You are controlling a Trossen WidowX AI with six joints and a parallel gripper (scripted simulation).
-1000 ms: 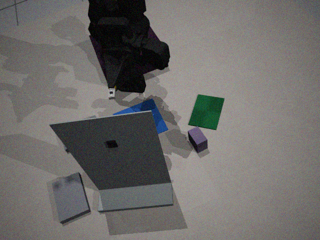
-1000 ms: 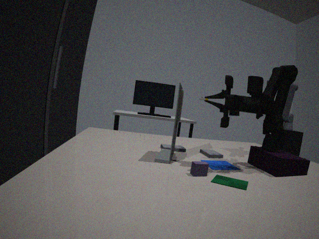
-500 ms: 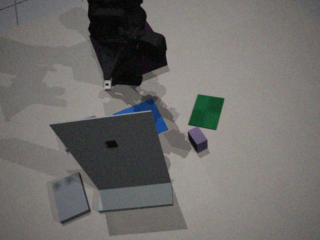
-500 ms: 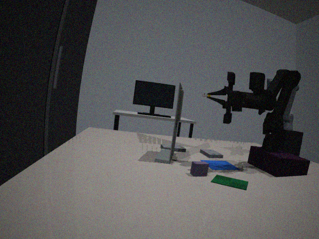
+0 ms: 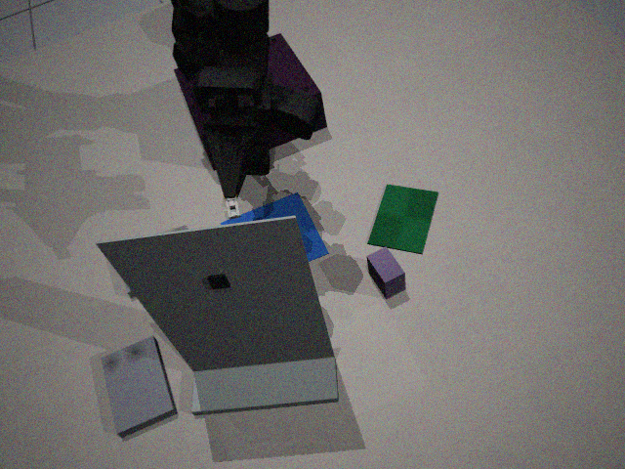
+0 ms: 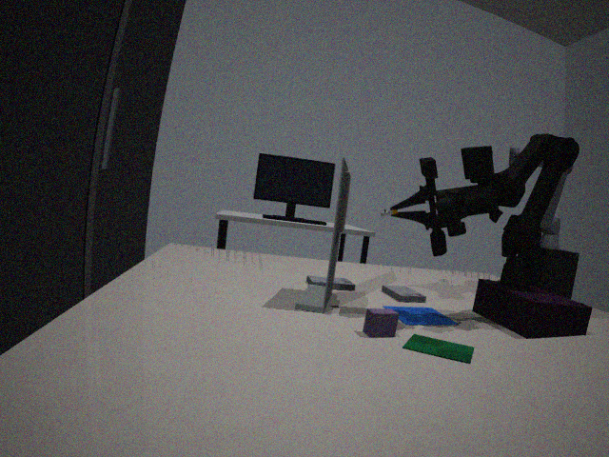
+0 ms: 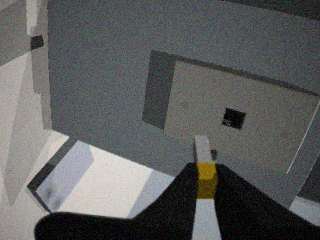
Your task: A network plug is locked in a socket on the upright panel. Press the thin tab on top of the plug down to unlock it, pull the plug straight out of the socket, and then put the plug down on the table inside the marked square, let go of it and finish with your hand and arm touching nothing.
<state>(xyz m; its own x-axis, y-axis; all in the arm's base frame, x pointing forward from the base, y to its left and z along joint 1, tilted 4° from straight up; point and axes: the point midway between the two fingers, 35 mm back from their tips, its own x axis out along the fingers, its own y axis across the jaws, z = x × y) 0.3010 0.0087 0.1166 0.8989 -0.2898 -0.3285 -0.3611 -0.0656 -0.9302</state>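
My gripper tip is now 9 cm past the blue marked square, 2 cm to the right of it and 20 cm above it. Also, from my gripper tip: network plug 1 cm ahead; then grey upright panel 10 cm ahead, 2 cm to the right, 7 cm below; then purple cube 3 cm ahead, 15 cm to the left, 18 cm below.
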